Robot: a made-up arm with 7 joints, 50 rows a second.
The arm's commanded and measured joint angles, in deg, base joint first. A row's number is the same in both.
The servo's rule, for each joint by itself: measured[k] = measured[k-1] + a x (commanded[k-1-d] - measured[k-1]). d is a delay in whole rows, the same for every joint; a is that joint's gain. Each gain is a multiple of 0.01, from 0.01 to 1. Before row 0 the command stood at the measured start. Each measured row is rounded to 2 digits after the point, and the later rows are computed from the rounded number. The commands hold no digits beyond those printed.
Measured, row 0:
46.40 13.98 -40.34 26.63 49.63 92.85 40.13
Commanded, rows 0 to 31:
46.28 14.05 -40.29 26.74 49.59 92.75 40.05
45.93 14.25 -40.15 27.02 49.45 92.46 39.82
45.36 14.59 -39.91 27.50 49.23 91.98 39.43
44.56 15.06 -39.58 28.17 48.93 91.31 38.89
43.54 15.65 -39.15 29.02 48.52 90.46 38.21
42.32 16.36 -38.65 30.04 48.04 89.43 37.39
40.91 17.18 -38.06 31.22 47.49 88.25 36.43
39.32 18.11 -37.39 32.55 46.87 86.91 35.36
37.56 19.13 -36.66 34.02 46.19 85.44 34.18
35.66 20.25 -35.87 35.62 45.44 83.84 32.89
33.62 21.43 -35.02 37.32 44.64 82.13 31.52
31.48 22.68 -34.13 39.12 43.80 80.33 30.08
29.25 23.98 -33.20 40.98 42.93 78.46 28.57
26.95 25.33 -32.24 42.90 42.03 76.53 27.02
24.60 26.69 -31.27 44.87 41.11 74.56 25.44
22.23 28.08 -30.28 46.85 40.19 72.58 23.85
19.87 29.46 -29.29 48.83 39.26 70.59 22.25
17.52 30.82 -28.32 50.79 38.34 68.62 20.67
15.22 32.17 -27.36 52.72 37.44 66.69 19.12
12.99 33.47 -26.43 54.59 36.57 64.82 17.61
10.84 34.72 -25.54 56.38 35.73 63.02 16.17
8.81 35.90 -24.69 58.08 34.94 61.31 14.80
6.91 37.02 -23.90 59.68 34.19 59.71 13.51
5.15 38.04 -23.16 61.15 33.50 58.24 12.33
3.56 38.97 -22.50 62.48 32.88 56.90 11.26
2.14 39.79 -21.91 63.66 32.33 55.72 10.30
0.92 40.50 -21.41 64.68 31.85 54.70 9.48
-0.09 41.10 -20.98 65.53 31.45 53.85 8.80
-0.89 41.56 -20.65 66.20 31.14 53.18 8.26
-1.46 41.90 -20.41 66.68 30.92 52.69 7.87
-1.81 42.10 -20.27 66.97 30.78 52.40 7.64
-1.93 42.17 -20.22 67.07 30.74 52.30 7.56
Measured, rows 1 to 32:
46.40 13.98 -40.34 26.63 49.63 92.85 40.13
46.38 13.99 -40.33 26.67 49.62 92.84 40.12
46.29 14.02 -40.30 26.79 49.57 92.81 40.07
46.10 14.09 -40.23 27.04 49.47 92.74 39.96
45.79 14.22 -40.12 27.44 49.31 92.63 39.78
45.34 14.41 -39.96 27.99 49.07 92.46 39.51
44.74 14.66 -39.74 28.71 48.76 92.22 39.15
43.97 14.99 -39.45 29.59 48.38 91.90 38.69
43.04 15.40 -39.10 30.63 47.93 91.50 38.12
41.94 15.88 -38.69 31.82 47.41 91.02 37.45
40.68 16.45 -38.21 33.15 46.82 90.45 36.67
39.27 17.10 -37.67 34.61 46.17 89.78 35.79
37.71 17.83 -37.07 36.19 45.46 89.02 34.82
36.02 18.63 -36.41 37.87 44.70 88.18 33.76
34.21 19.50 -35.70 39.63 43.90 87.25 32.61
32.29 20.43 -34.95 41.46 43.06 86.23 31.39
30.28 21.42 -34.16 43.35 42.20 85.14 30.11
28.20 22.47 -33.33 45.27 41.32 83.98 28.77
26.06 23.56 -32.48 47.20 40.43 82.75 27.39
23.89 24.68 -31.61 49.13 39.53 81.47 25.98
21.71 25.82 -30.73 51.04 38.64 80.14 24.56
19.54 26.98 -29.85 52.91 37.77 78.77 23.13
17.39 28.14 -28.97 54.72 36.92 77.37 21.71
15.29 29.29 -28.11 56.46 36.10 75.96 20.32
13.26 30.43 -27.27 58.10 35.32 74.54 18.96
11.32 31.54 -26.46 59.63 34.59 73.13 17.65
9.48 32.61 -25.69 61.04 33.91 71.74 16.40
7.77 33.64 -24.96 62.31 33.29 70.38 15.22
6.20 34.61 -24.28 63.44 32.74 69.06 14.13
4.78 35.51 -23.66 64.41 32.26 67.79 13.13
3.53 36.34 -23.11 65.20 31.86 66.58 12.24
2.46 37.09 -22.63 65.82 31.54 65.45 11.46
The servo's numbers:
d 1
a 0.20 0.13 0.17 0.35 0.30 0.08 0.17

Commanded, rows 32 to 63:
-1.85 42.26 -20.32 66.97 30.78 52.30 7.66
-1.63 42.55 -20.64 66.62 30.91 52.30 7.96
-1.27 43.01 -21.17 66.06 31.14 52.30 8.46
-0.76 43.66 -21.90 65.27 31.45 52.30 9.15
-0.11 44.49 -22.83 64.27 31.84 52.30 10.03
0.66 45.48 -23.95 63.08 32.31 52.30 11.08
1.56 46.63 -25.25 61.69 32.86 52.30 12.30
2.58 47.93 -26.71 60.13 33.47 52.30 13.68
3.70 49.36 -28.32 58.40 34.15 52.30 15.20
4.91 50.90 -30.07 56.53 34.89 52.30 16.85
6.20 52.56 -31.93 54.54 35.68 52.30 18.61
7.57 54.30 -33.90 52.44 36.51 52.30 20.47
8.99 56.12 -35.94 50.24 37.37 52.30 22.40
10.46 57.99 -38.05 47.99 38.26 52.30 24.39
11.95 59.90 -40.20 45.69 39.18 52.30 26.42
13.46 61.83 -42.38 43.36 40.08 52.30 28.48
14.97 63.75 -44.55 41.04 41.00 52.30 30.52
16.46 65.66 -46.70 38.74 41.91 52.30 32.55
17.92 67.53 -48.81 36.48 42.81 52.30 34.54
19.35 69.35 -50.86 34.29 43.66 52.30 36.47
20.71 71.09 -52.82 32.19 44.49 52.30 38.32
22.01 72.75 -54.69 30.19 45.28 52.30 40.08
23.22 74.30 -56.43 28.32 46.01 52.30 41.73
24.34 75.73 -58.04 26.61 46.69 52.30 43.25
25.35 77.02 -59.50 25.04 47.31 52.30 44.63
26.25 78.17 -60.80 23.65 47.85 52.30 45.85
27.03 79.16 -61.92 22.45 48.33 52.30 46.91
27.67 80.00 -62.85 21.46 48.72 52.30 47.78
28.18 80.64 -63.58 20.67 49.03 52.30 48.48
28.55 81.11 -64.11 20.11 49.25 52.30 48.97
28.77 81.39 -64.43 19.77 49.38 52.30 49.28
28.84 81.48 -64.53 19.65 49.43 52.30 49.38
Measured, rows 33 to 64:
1.58 37.75 -22.22 66.26 31.30 64.40 10.80
0.89 38.34 -21.90 66.51 31.14 63.43 10.27
0.39 38.89 -21.69 66.55 31.07 62.54 9.88
0.06 39.43 -21.60 66.38 31.09 61.72 9.64
-0.10 39.98 -21.65 65.99 31.20 60.97 9.56
-0.10 40.57 -21.85 65.39 31.39 60.28 9.64
0.05 41.21 -22.21 64.58 31.67 59.64 9.88
0.35 41.91 -22.73 63.57 32.03 59.05 10.29
0.80 42.69 -23.41 62.37 32.46 58.51 10.87
1.38 43.56 -24.24 60.98 32.97 58.01 11.61
2.09 44.51 -25.23 59.42 33.55 57.55 12.50
2.91 45.56 -26.37 57.71 34.19 57.13 13.54
3.84 46.70 -27.65 55.87 34.89 56.74 14.72
4.87 47.92 -29.06 53.90 35.63 56.38 16.03
5.99 49.23 -30.59 51.83 36.42 56.05 17.45
7.18 50.62 -32.22 49.68 37.25 55.75 18.97
8.44 52.08 -33.95 47.47 38.10 55.47 20.59
9.75 53.60 -35.75 45.22 38.97 55.22 22.28
11.09 55.17 -37.61 42.95 39.85 54.99 24.03
12.46 56.78 -39.51 40.69 40.74 54.77 25.82
13.84 58.41 -41.44 38.45 41.62 54.57 27.63
15.21 60.06 -43.37 36.26 42.48 54.39 29.45
16.57 61.71 -45.29 34.14 43.32 54.22 31.26
17.90 63.35 -47.18 32.10 44.13 54.07 33.04
19.19 64.96 -49.03 30.18 44.90 53.93 34.78
20.42 66.53 -50.81 28.38 45.62 53.80 36.45
21.59 68.04 -52.51 26.72 46.29 53.68 38.05
22.68 69.49 -54.11 25.23 46.90 53.57 39.56
23.68 70.86 -55.60 23.91 47.45 53.47 40.96
24.58 72.13 -56.96 22.78 47.92 53.38 42.24
25.37 73.30 -58.18 21.85 48.32 53.29 43.38
26.05 74.35 -59.24 21.12 48.64 53.21 44.38

